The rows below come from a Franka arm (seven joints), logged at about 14 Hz.
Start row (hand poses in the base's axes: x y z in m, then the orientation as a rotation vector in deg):
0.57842, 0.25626, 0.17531, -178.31, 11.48, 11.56
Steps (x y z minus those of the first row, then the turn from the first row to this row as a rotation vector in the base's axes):
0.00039, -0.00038, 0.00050, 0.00, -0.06, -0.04
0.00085, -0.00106, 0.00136, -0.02, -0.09, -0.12
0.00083, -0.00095, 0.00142, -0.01, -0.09, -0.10
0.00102, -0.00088, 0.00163, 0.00, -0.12, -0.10
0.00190, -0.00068, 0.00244, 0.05, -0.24, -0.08
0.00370, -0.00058, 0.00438, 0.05, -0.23, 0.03
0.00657, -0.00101, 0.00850, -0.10, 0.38, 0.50
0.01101, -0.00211, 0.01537, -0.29, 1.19, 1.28
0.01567, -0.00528, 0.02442, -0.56, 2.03, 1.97
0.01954, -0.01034, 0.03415, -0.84, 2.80, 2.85
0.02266, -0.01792, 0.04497, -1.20, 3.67, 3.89
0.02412, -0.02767, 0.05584, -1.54, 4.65, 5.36
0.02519, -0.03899, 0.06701, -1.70, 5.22, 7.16
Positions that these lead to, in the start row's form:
0.57881, 0.25588, 0.17581, -178.31, 11.54, 11.47
0.57927, 0.25520, 0.17667, -178.31, 11.67, 11.42
0.57925, 0.25531, 0.17673, -178.31, 11.64, 11.42
0.57944, 0.25538, 0.17694, -178.30, 11.63, 11.37
0.58032, 0.25558, 0.17775, -178.26, 11.59, 11.19
0.58212, 0.25568, 0.17969, -178.27, 11.42, 11.20
0.58499, 0.25525, 0.18381, -178.47, 10.73, 12.16
0.58943, 0.25415, 0.19068, -178.74, 9.56, 13.43
0.59409, 0.25098, 0.19973, -179.06, 8.53, 14.75
0.59796, 0.24592, 0.20946, 178.90, -7.19, -15.92
0.60108, 0.23834, 0.22028, 178.35, -5.59, -17.21
0.60254, 0.22859, 0.23115, 177.76, -3.33, -18.65
0.60361, 0.21727, 0.24232, 177.39, -0.55, -19.50

